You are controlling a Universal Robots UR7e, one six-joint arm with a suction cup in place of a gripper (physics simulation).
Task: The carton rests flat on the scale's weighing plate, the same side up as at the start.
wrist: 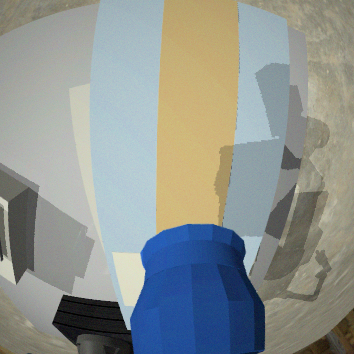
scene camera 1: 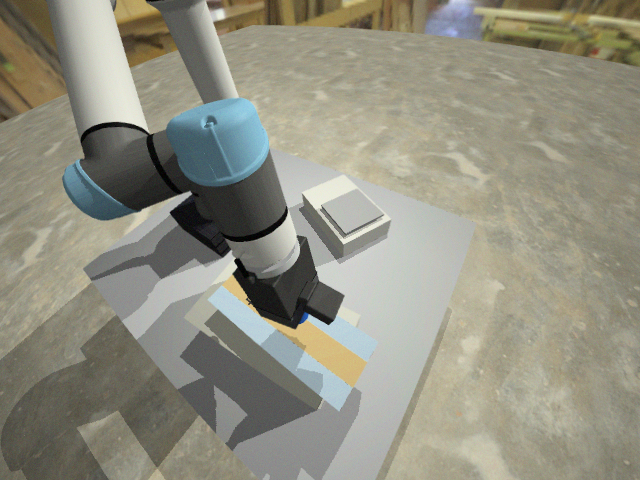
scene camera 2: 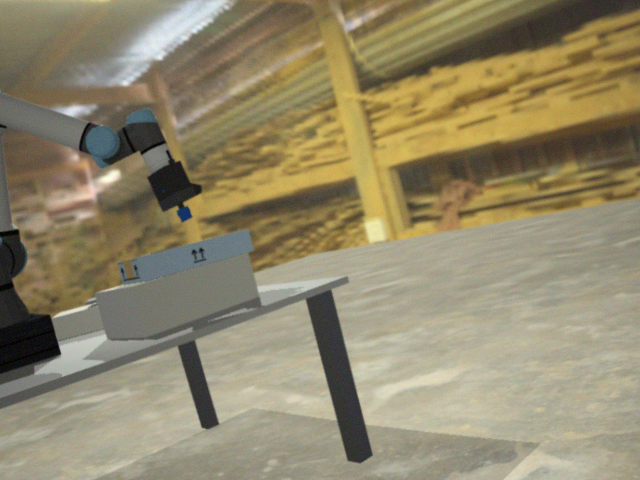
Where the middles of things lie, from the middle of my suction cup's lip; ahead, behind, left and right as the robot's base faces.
Now: suction cup 3 cm past the light blue carton (scene camera 1: 329, 359) and 10 cm above it. From my suction cup the other things lie so: scale (scene camera 2: 85, 319): 7 cm behind, 44 cm to the left, 21 cm below.
